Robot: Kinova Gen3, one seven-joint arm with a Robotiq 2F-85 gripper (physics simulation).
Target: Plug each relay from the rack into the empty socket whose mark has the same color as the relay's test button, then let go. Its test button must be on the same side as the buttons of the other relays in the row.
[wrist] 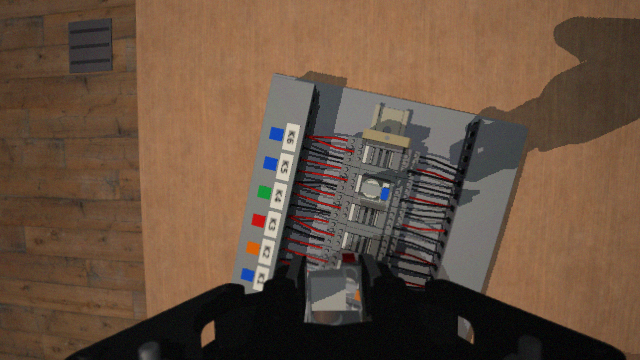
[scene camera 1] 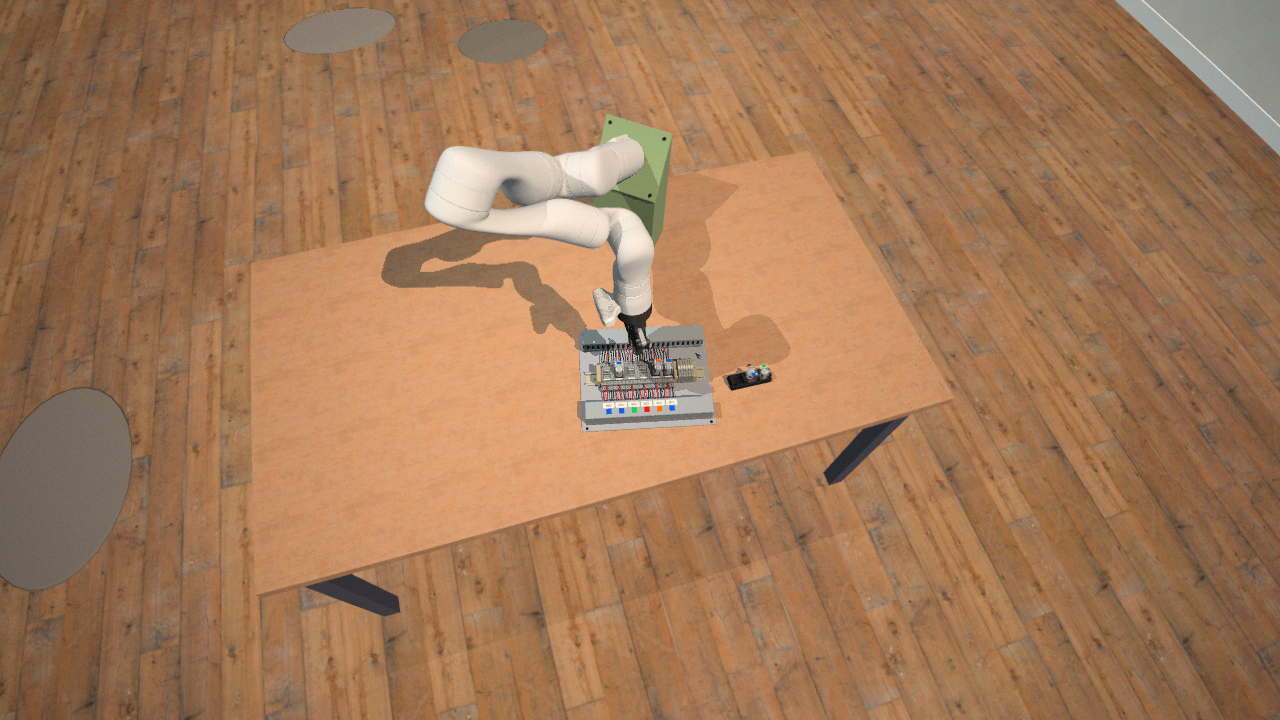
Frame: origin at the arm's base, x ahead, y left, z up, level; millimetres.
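Seen in the pictures: gripper, between the fingertips: [wrist: 332, 273] [scene camera 1: 636, 347]; arm's base, origin of its link: [scene camera 1: 626, 157].
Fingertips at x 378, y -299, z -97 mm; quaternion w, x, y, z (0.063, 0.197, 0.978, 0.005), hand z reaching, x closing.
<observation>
Pixels of each thing's top centre, then the offset from my fingertips to it. "spot": a spot on its surface instead. Level surfaces: height alone.
- clear relay with a red test button, centre of its top: [wrist: 330, 309] 3 mm ahead, 10 mm left, 19 mm up
- red mark, centre of its top: [wrist: 258, 220] [scene camera 1: 647, 409] 83 mm ahead, 33 mm right, 140 mm down
- K4, centre of its top: [wrist: 363, 230] [scene camera 1: 637, 372] 9 mm back, 18 mm left, 151 mm down
- K3, a spot on its surface: [wrist: 357, 242] spot: 3 mm ahead, 29 mm left, 159 mm down
- relay with a blue button, centre of its top: [wrist: 375, 191] [scene camera 1: 619, 365] 36 mm back, 17 mm right, 114 mm down
- orange button, centre of its top: [wrist: 358, 295] 15 mm ahead, 63 mm left, 112 mm down
- black rack, centre of its top: [scene camera 1: 750, 375] 177 mm ahead, 227 mm left, 161 mm down
- wooden table, height of its surface: 184 mm down
My gripper [scene camera 1: 641, 349] [wrist: 332, 273] is shut on a clear relay with a red test button [wrist: 348, 257] and holds it above the lower part of the socket row. The button is at the held relay's upper right in the wrist view. The red mark [scene camera 1: 646, 409] [wrist: 258, 220] is at K3. Sockets K6 [wrist: 378, 155], K4 [wrist: 364, 215] and K3 [wrist: 357, 242] look empty. A relay with a blue button [scene camera 1: 618, 367] [wrist: 372, 189] sits in K5, its button on the side away from the marks. An orange button [wrist: 357, 295] shows behind the held relay. The black rack [scene camera 1: 736, 382] holds relays with blue [scene camera 1: 750, 373] and green [scene camera 1: 765, 369] buttons.
The grey board [scene camera 1: 586, 358] [wrist: 500, 215] lies on the wooden table [scene camera 1: 402, 402] [wrist: 200, 60]. Wire ducts run along two sides of the board, with red and black wires between them and the sockets. The rack stands to the board's right in the scene view.
</observation>
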